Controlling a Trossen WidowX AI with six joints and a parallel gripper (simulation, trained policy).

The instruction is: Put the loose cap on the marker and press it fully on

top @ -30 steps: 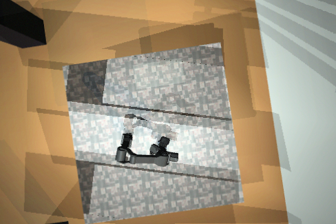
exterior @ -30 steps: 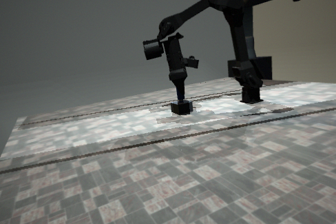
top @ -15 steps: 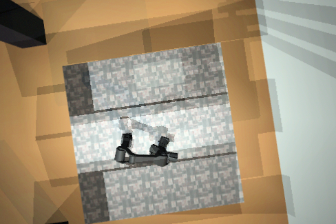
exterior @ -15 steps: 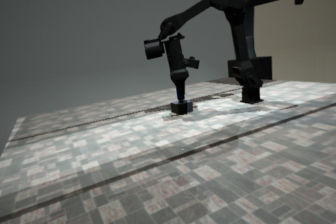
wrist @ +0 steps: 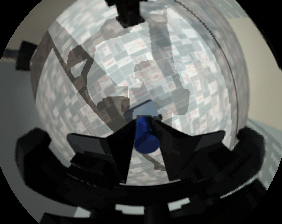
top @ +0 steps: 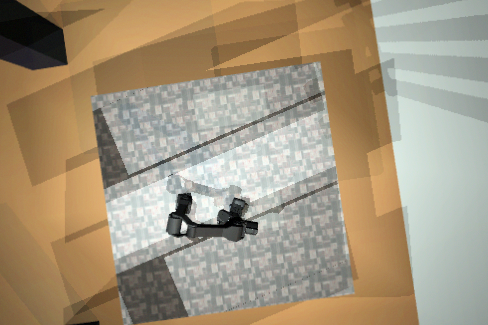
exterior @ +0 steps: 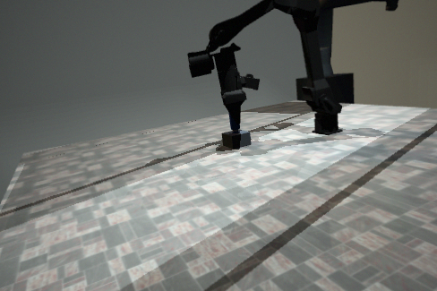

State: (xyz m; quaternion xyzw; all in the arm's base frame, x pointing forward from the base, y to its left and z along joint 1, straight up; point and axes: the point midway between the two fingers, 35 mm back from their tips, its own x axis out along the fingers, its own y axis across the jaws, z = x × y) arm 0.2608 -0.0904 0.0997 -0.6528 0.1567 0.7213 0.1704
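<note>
Right now the blue cap is 1 cm ahead of my gripper tip and 1 cm above it. The rest, counted from my gripper tip: holder block 5 cm below, 1 cm ahead.
</note>
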